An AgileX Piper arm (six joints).
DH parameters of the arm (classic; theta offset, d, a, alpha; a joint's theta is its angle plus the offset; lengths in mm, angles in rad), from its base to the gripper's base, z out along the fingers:
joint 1: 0 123 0 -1.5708
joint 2: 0.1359 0 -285 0
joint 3: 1.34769 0 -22 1.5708
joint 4: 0 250.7 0 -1.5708
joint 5: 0 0 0 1.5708
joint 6: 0 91 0 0
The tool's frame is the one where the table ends.
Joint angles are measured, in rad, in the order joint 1, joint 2, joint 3, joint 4, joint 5, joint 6. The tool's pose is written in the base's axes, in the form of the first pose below.
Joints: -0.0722 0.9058 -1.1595 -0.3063 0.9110 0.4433
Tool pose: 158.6 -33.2 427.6 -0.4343 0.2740 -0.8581 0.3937 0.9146 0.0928
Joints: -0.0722 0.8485 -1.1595 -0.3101 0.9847 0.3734
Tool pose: 137.2 -33.1 430.8 -0.4667 0.2245 -0.8555 0.3834 0.9230 0.0331
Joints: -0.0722 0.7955 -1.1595 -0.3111 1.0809 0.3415
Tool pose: 115.7 -33.0 430.7 -0.5049 0.2201 -0.8346 0.3936 0.9193 0.0043
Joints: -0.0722 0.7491 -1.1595 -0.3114 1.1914 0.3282
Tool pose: 95.2 -32.9 427.9 -0.5504 0.2397 -0.7998 0.4140 0.9102 -0.0121
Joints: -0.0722 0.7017 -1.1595 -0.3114 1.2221 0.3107
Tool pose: 78.9 -32.0 430.1 -0.5408 0.2310 -0.8088 0.4122 0.9110 -0.0155
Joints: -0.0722 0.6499 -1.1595 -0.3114 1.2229 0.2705
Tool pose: 62.9 -30.8 433.8 -0.5151 0.1914 -0.8355 0.3923 0.9193 -0.0313
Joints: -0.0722 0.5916 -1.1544 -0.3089 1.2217 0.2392
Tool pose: 45.5 -29.4 435.7 -0.4813 0.1598 -0.8619 0.3770 0.9254 -0.0389
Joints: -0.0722 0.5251 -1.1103 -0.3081 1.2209 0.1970
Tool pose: 30.6 -28.2 427.0 -0.4768 0.1193 -0.8709 0.3574 0.9315 -0.0681
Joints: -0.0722 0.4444 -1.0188 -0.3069 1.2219 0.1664
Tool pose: 18.7 -27.3 405.4 -0.4977 0.0922 -0.8625 0.3410 0.9350 -0.0969
